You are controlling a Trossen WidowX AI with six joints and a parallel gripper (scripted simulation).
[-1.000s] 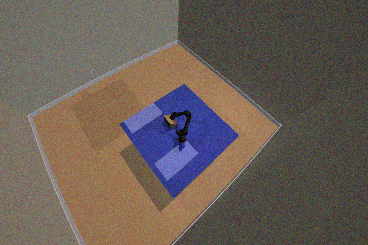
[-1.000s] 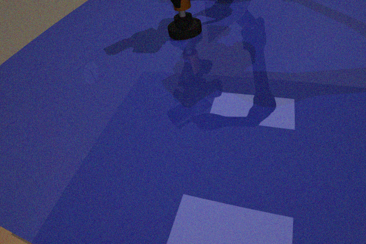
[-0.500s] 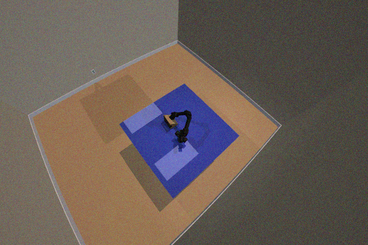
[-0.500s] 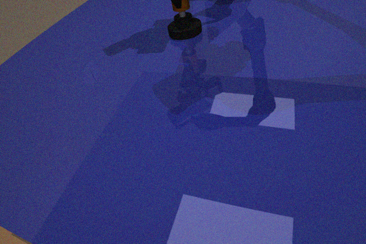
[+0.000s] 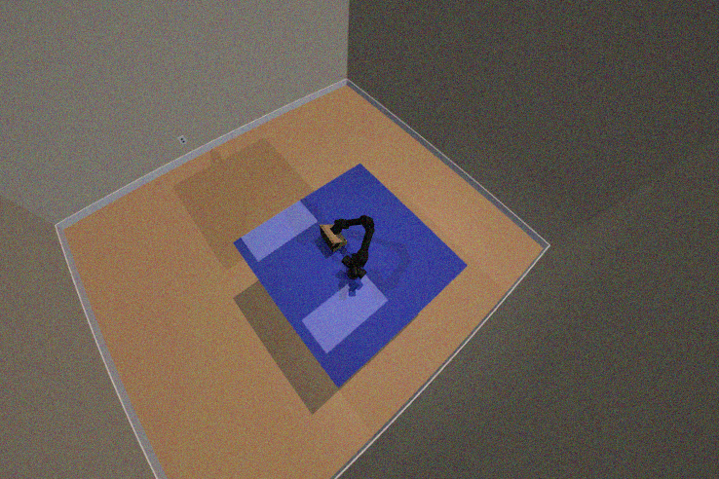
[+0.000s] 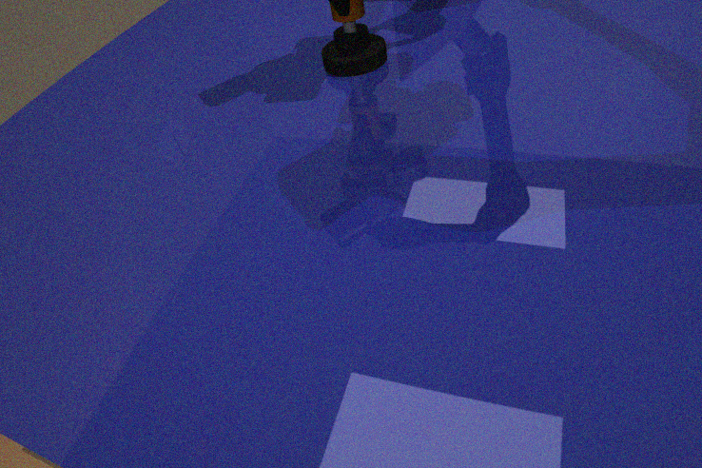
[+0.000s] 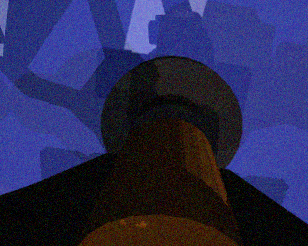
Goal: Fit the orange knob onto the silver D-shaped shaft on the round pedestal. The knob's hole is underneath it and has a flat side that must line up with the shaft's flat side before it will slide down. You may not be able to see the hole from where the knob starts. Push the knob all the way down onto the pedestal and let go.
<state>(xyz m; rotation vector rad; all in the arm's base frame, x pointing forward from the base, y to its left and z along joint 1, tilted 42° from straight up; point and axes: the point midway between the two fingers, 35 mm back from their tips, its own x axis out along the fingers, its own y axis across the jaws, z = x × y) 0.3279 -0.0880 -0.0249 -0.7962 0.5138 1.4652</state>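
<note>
My gripper tip is now 30 mm below the orange knob. Round my gripper tip: round pedestal 40 mm below.
</note>
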